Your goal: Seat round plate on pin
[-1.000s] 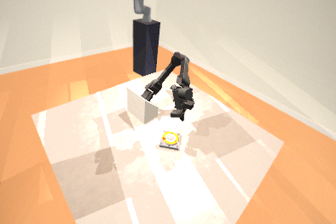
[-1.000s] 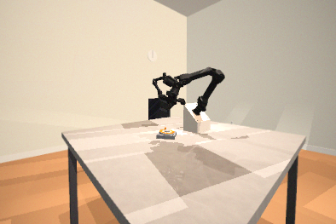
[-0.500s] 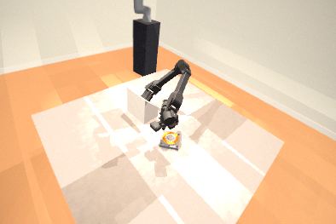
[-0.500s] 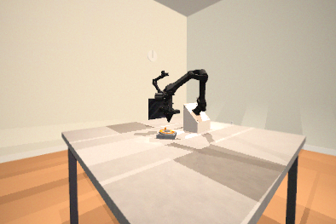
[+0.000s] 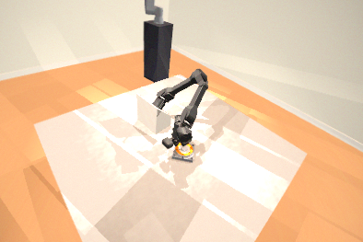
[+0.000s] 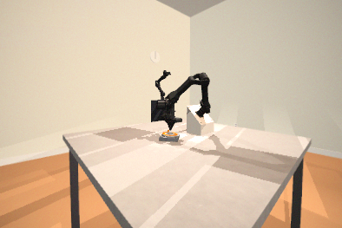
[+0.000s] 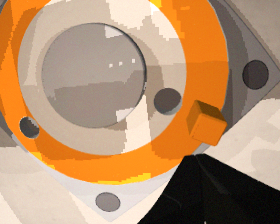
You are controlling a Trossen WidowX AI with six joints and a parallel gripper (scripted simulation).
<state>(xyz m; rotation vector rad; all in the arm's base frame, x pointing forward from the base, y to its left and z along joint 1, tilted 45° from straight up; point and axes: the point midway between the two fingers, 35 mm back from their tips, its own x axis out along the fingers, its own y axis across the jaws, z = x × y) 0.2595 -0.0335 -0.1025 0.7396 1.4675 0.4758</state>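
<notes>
The grey square base lies 4 cm ahead of my gripper tip, 3 cm to the left of it and 2 cm below it.
</notes>
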